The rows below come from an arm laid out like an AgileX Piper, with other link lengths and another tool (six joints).
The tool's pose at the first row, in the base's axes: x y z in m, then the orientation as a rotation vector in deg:
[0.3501 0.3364 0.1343 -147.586 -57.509 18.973]
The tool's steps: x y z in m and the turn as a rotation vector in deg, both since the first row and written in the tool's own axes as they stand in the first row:
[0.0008 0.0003 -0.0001 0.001 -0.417 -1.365]
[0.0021 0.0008 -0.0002 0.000 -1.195 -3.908]
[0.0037 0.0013 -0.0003 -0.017 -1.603 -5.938]
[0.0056 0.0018 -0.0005 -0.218 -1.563 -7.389]
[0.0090 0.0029 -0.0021 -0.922 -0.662 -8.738]
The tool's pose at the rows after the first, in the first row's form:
[0.3509 0.3367 0.1342 -146.812 -59.364 19.165]
[0.3522 0.3372 0.1340 -145.319 -62.799 19.516]
[0.3537 0.3380 0.1337 -144.078 -65.450 19.501]
[0.3554 0.3389 0.1335 -143.310 -67.301 18.972]
[0.3591 0.3401 0.1342 -142.967 -68.937 17.121]

